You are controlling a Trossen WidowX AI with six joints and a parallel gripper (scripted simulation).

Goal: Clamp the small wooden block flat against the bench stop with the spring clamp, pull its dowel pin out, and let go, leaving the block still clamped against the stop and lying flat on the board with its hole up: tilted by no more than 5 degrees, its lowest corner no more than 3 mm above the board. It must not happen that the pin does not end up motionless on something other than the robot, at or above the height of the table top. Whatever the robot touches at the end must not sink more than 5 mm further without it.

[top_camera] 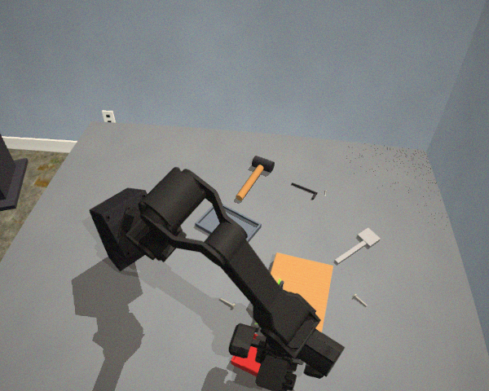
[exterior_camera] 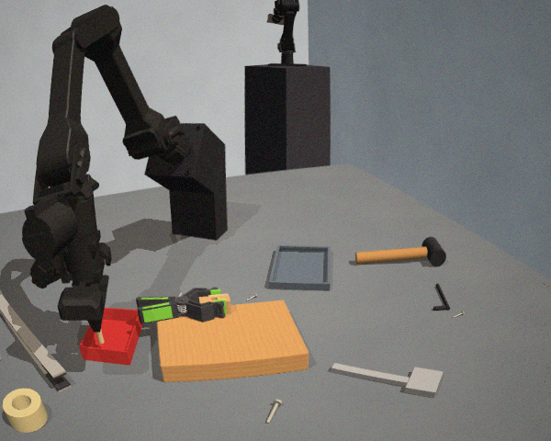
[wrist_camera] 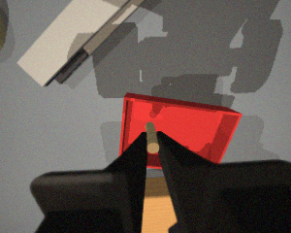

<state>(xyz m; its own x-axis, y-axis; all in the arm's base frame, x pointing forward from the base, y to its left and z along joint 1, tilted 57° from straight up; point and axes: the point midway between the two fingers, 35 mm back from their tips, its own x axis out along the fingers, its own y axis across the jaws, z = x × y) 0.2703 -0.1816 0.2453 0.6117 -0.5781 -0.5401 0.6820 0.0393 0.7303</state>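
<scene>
The red tray is 20 mm behind my hand, 30 mm to the left of it and 70 mm below it. Round my hand: wooden block 50 mm ahead, 190 mm to the left, 30 mm below; dowel pin 40 mm below; wooden board 100 mm ahead, 160 mm to the left, 60 mm below.
</scene>
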